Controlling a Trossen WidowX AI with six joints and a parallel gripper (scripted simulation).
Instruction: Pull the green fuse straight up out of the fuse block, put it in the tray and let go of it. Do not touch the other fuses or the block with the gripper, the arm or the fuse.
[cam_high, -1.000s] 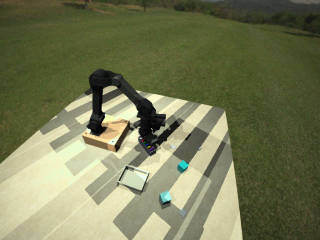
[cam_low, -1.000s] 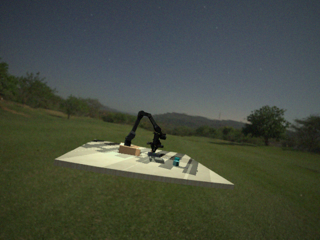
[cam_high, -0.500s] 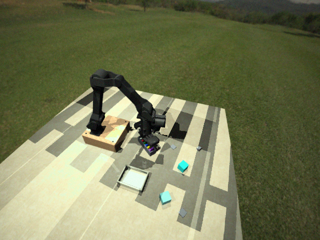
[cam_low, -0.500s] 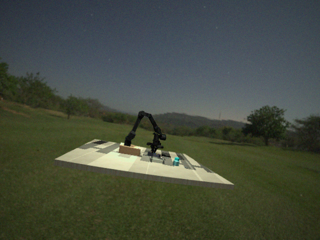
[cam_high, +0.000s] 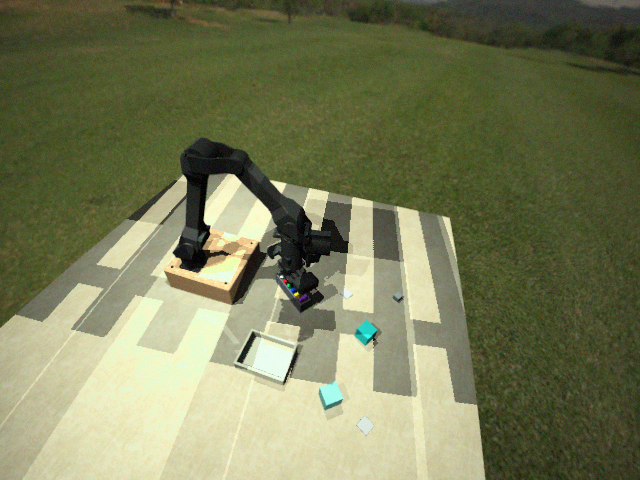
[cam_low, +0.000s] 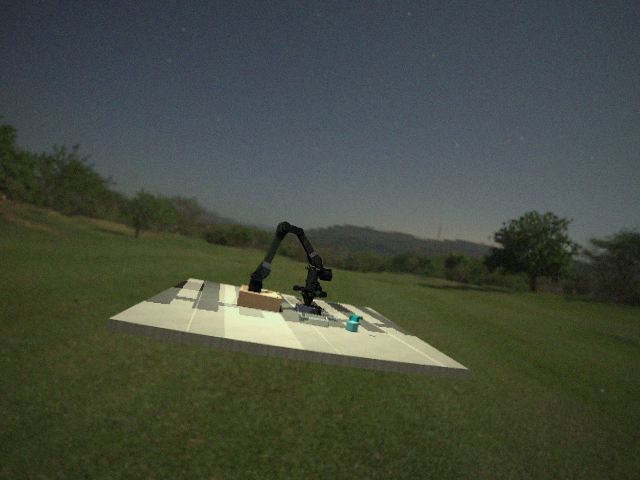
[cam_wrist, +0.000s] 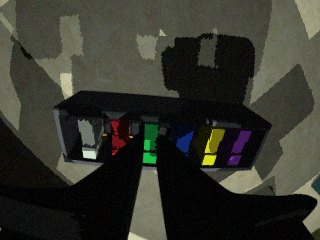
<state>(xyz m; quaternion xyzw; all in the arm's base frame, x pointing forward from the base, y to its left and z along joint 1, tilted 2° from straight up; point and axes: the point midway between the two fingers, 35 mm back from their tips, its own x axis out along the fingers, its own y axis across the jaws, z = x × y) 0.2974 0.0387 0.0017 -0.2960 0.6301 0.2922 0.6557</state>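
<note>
My gripper tip is 230 mm to the left of the tray and 30 mm above it. Also, from my gripper tip: green fuse (10 mm below).
</note>
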